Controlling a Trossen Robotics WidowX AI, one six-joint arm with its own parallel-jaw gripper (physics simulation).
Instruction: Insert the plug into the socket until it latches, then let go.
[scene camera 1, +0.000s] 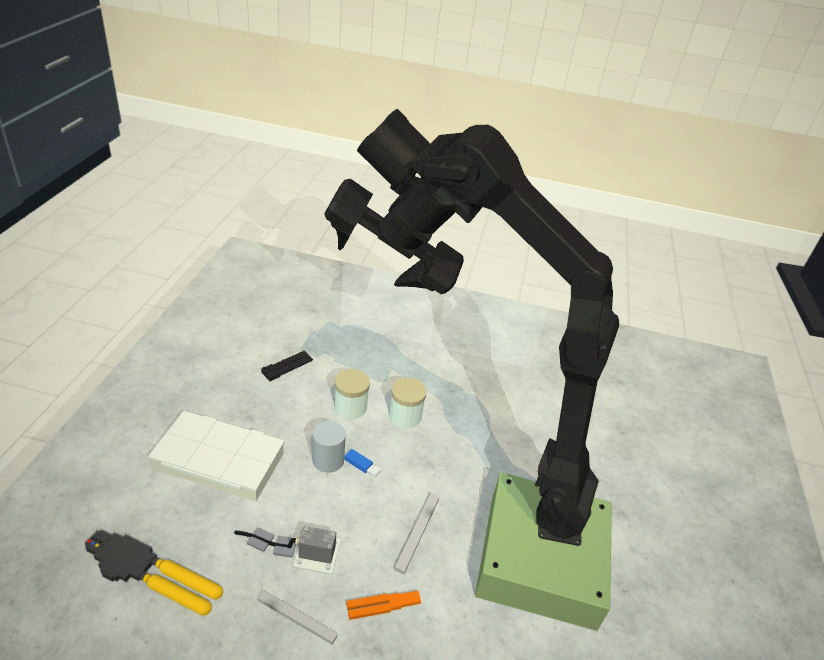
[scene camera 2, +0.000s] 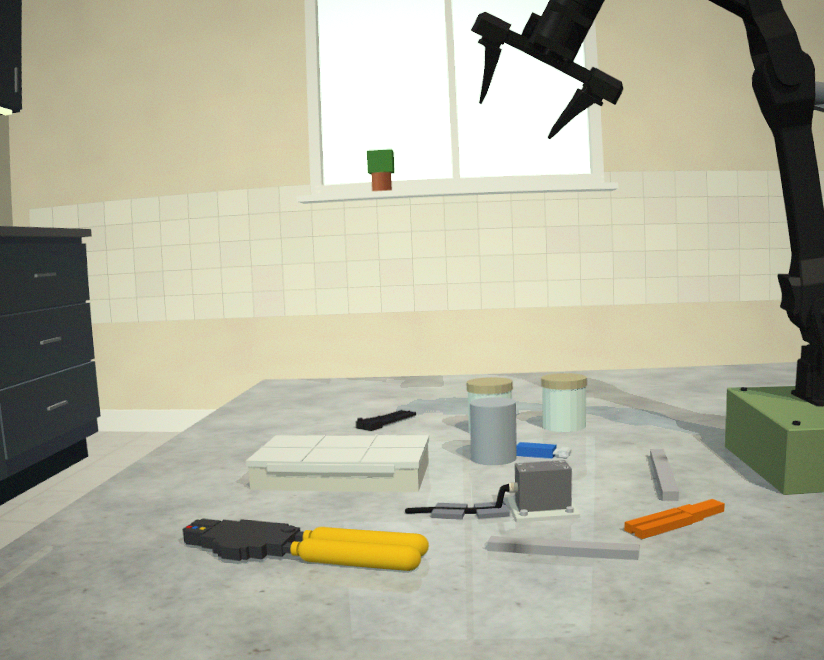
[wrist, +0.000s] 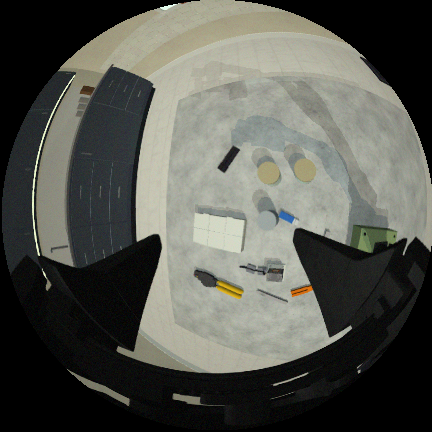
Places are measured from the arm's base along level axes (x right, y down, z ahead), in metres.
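Where they show: gripper, between the fingertips: (scene camera 1: 368, 265) (scene camera 2: 514, 121) (wrist: 228, 238); arm's base, origin of its link: (scene camera 1: 559, 523).
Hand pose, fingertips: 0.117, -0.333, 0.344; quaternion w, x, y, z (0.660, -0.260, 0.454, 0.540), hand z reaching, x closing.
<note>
Each offset is from my fingertips to the top centre of the thing, as dx, dy, dz. "*": to the spot under its first point.
A dark grey box @[-0.202, +0.358, +0.018] (scene camera 1: 317, 546) (scene camera 2: 543, 486) (wrist: 275, 272), which looks like the socket housing, stands on a small white plate @[* -0.225, +0.399, +0.017] (scene camera 1: 311, 565). A black cable @[* -0.195, +0.397, +0.137] (scene camera 1: 240, 532) (scene camera 2: 416, 510) runs from the left over two flat grey blocks @[* -0.200, +0.398, +0.105] (scene camera 1: 259, 539) @[-0.198, +0.398, +0.086] (scene camera 2: 449, 510) (wrist: 251, 268) and bends up to a pale collar @[* -0.207, +0.377, +0.043] (scene camera 2: 513, 487) at the box's left side. The plug cannot be told apart clearly; whether it is seated cannot be told. My gripper (scene camera 1: 368, 266) (scene camera 2: 515, 120) (wrist: 228, 238) is open and empty, high above the table and far from box and cable.
Near the box are a grey cylinder @[-0.023, +0.333, +0.041] (scene camera 1: 328, 446), a blue stick @[-0.022, +0.391, -0.020] (scene camera 1: 359, 460), two lidded jars @[+0.109, +0.333, +0.030] (scene camera 1: 351, 395) @[+0.112, +0.333, -0.074] (scene camera 1: 407, 403), two grey bars @[-0.134, +0.393, -0.133] (scene camera 1: 416, 532) @[-0.306, +0.395, +0.016] (scene camera 1: 297, 616) and an orange clip @[-0.263, +0.393, -0.101] (scene camera 1: 383, 604). A white case @[-0.067, +0.368, +0.219] (scene camera 1: 216, 453), yellow-handled pliers @[* -0.312, +0.383, +0.181] (scene camera 1: 180, 592) and black bar @[+0.185, +0.387, +0.176] (scene camera 1: 286, 365) lie leftward.
</note>
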